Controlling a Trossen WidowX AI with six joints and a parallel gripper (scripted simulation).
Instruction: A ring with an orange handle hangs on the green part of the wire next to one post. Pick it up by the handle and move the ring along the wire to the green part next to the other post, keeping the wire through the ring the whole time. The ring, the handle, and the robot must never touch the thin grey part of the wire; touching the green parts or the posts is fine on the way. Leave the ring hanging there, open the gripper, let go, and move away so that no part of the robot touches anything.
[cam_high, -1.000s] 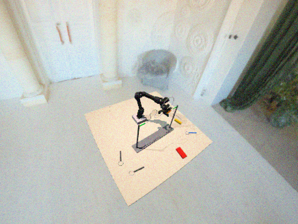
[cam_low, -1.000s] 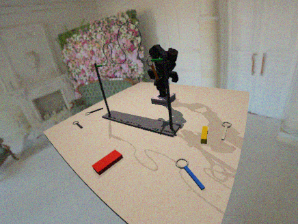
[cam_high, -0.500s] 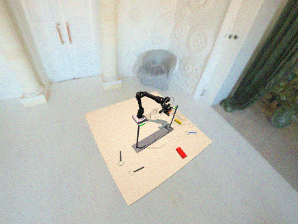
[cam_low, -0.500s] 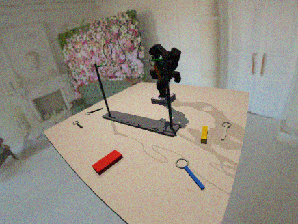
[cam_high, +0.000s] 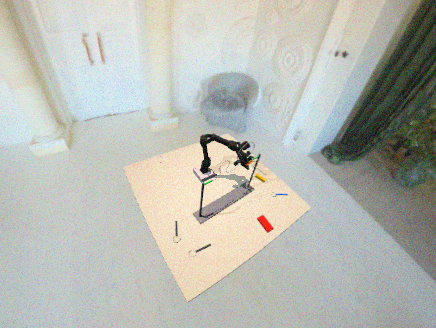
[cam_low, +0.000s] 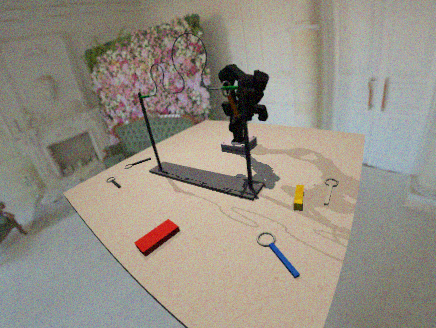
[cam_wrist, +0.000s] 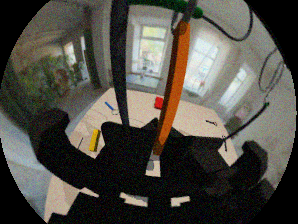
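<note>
My gripper tip is now 9 cm below the orange-handled ring. The rest, counted from my gripper tip: yellow block (3 cm ahead, 25 cm to the left, 24 cm below); then white-handled ring (7 cm behind, 35 cm to the left, 25 cm below); then blue-handled ring (27 cm ahead, 22 cm to the left, 25 cm below).
</note>
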